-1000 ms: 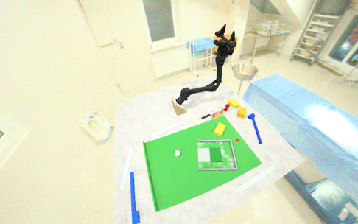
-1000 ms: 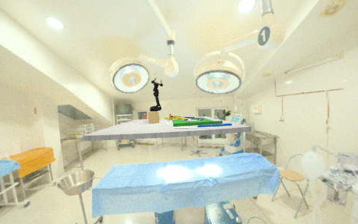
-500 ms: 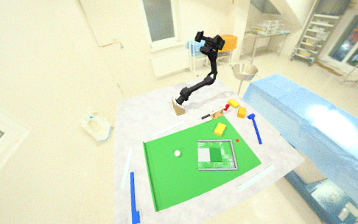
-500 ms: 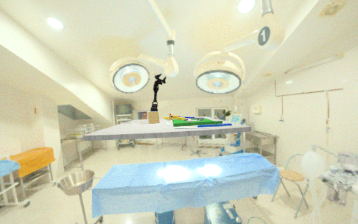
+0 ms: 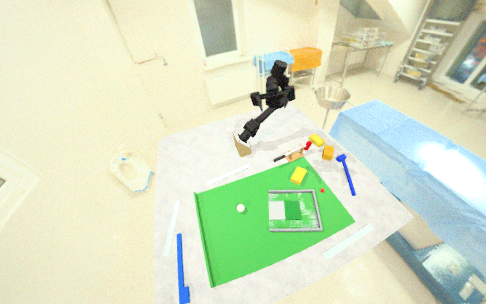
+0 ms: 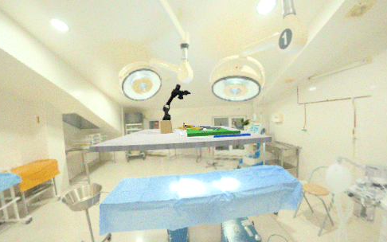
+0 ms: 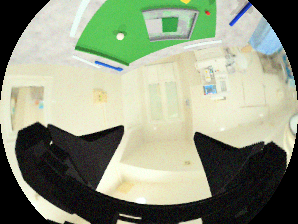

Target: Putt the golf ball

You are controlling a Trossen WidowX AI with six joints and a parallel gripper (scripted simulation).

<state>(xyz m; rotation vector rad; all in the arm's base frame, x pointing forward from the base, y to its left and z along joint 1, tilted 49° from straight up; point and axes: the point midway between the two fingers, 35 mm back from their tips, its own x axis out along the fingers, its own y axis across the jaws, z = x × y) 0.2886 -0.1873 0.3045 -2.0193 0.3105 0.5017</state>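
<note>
My gripper tip is 400 mm above the red putter, 190 mm to the right of it and 90 mm past it. Round my gripper tip: white golf ball 430 mm below, 220 mm to the right, 160 mm ahead; wooden stand 420 mm below, 210 mm to the left, 90 mm behind; green mat 450 mm below, 200 mm ahead, 80 mm to the right.
</note>
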